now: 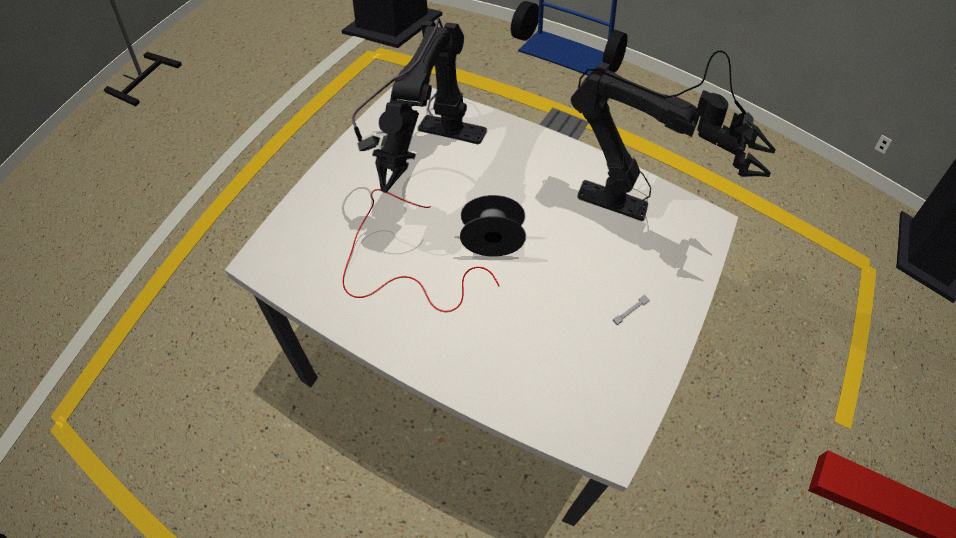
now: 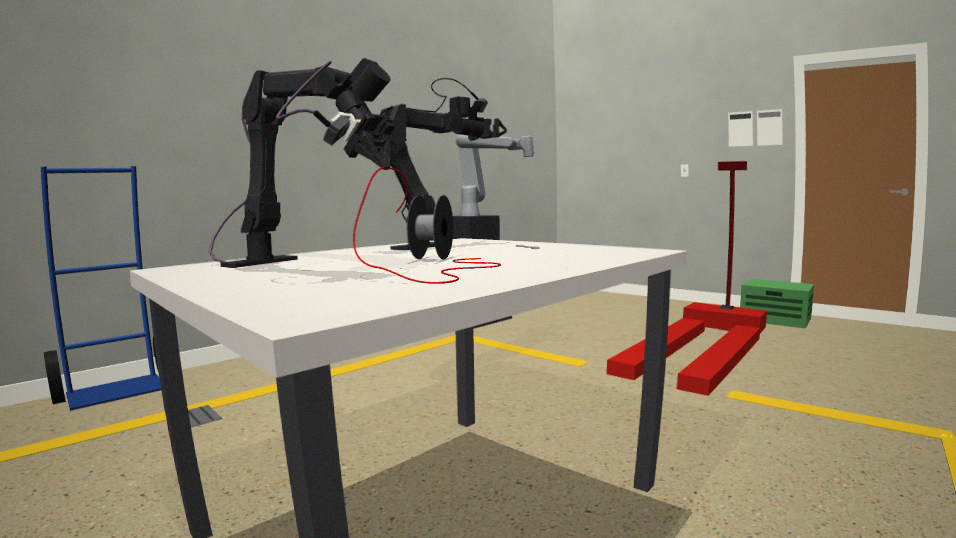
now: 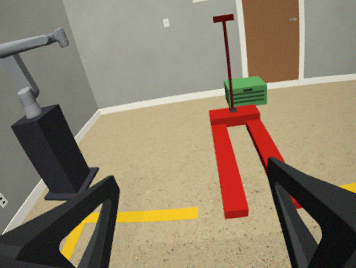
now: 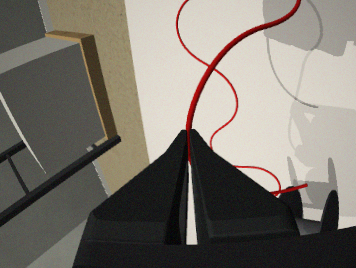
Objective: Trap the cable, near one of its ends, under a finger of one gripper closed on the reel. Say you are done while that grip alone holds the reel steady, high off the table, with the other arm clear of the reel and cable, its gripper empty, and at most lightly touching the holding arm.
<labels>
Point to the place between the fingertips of my right gripper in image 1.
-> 383,192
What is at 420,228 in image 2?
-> A black reel.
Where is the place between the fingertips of my left gripper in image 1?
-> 772,162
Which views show my right gripper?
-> Image 1, image 2 and image 4 only.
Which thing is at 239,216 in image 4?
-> My right gripper.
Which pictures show the black reel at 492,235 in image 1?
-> Image 1, image 2 and image 4 only.
</labels>
